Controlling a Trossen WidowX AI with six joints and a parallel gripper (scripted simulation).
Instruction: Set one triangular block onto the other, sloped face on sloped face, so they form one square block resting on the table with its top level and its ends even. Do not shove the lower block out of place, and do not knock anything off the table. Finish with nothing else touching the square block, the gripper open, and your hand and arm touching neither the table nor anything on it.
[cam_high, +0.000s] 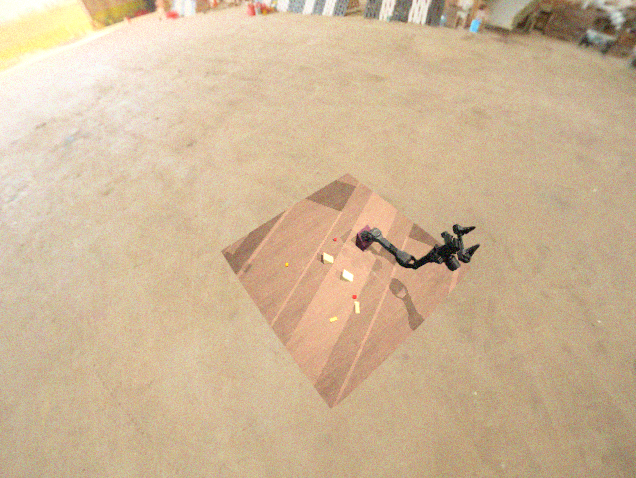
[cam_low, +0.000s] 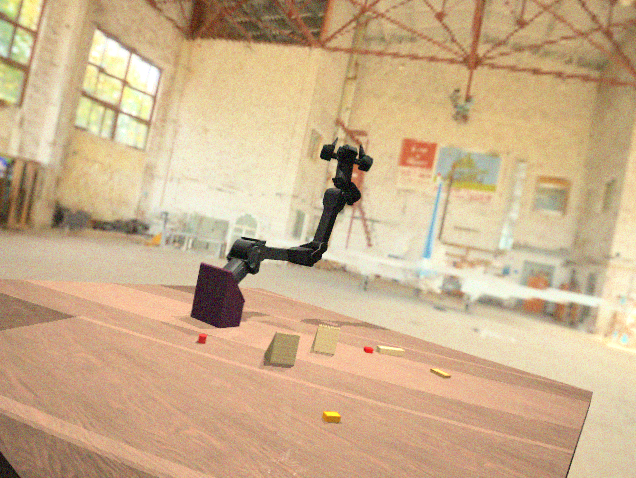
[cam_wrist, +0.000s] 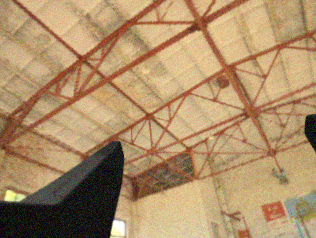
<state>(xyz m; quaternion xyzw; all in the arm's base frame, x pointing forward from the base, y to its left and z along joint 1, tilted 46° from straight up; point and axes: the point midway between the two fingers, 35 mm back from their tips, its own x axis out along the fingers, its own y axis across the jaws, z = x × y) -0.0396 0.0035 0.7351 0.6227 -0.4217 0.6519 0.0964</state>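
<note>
My gripper tip is now 39 cm short of the triangular block, 41 cm to the left of it and 63 cm above it. The rest, counted from my gripper tip: red cube: 27 cm ahead, 69 cm to the right, 64 cm below; then tan slab: 45 cm ahead, 20 cm to the right, 64 cm below; then orange piece: 66 cm ahead, 72 cm to the right, 64 cm below.
</note>
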